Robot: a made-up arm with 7 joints. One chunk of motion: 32 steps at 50 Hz.
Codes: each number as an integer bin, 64 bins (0 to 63) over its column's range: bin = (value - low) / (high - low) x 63, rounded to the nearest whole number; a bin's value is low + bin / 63 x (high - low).
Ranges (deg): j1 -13..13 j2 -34..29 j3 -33..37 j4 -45..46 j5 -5..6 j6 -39..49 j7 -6..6
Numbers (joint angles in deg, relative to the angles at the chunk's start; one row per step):
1: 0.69 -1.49 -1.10 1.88 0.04 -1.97 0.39
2: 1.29 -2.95 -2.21 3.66 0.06 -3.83 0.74
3: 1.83 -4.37 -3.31 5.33 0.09 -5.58 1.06
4: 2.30 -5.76 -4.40 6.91 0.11 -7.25 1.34
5: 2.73 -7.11 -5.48 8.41 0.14 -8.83 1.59
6: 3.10 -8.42 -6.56 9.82 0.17 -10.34 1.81
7: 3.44 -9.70 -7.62 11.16 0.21 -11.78 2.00
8: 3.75 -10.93 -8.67 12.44 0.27 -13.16 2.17
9: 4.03 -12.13 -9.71 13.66 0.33 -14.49 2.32
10: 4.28 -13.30 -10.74 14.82 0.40 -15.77 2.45
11: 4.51 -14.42 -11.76 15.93 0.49 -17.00 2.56
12: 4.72 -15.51 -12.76 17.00 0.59 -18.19 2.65
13: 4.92 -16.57 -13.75 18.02 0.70 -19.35 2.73
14: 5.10 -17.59 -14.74 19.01 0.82 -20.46 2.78
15: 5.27 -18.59 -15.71 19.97 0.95 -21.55 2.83
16: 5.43 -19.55 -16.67 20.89 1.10 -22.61 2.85
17: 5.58 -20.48 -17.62 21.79 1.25 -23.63 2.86
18: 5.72 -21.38 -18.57 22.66 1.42 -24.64 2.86
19: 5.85 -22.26 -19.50 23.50 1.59 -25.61 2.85
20: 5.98 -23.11 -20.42 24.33 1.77 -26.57 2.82
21: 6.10 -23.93 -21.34 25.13 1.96 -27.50 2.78
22: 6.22 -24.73 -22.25 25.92 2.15 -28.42 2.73
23: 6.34 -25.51 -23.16 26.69 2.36 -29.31 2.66
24: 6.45 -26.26 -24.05 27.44 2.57 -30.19 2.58
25: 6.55 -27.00 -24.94 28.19 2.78 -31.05 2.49
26: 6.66 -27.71 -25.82 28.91 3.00 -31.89 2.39
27: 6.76 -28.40 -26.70 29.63 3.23 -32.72 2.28
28: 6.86 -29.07 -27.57 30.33 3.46 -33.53 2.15
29: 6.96 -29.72 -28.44 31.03 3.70 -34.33 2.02
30: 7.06 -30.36 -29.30 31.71 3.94 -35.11 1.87
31: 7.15 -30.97 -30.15 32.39 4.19 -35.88 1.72
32: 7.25 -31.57 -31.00 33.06 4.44 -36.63 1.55
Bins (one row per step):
1: 33 33 29 32 29 27 34
2: 35 31 28 34 29 25 35
3: 36 30 27 35 29 24 37
4: 37 28 26 36 29 23 39
5: 38 27 25 37 29 22 40
6: 39 26 24 38 30 21 41
7: 40 24 23 39 30 19 42
8: 41 23 22 40 30 18 43
9: 41 22 21 41 31 18 44
10: 42 21 20 41 31 17 44
11: 42 20 19 42 31 16 45
12: 43 18 18 43 32 15 45
13: 43 17 17 44 33 14 46
14: 44 16 16 44 33 13 46
15: 44 15 16 45 34 12 46
16: 45 14 15 46 35 12 46
17: 45 14 14 46 36 11 47
18: 45 13 13 47 37 10 47
19: 46 12 12 47 38 10 46
20: 46 11 11 48 39 9 46
21: 46 10 10 49 40 8 46
22: 47 9 10 49 41 8 46
23: 47 8 9 50 42 7 45
24: 47 8 8 50 43 6 45
25: 47 7 7 51 45 6 45
26: 48 6 6 51 46 5 44
27: 48 6 6 52 47 4 43
28: 48 5 5 52 48 4 43
29: 48 4 4 53 50 3 42
30: 49 4 3 53 51 3 41
31: 49 3 3 54 53 2 41
32: 49 2 2 54 54 2 40

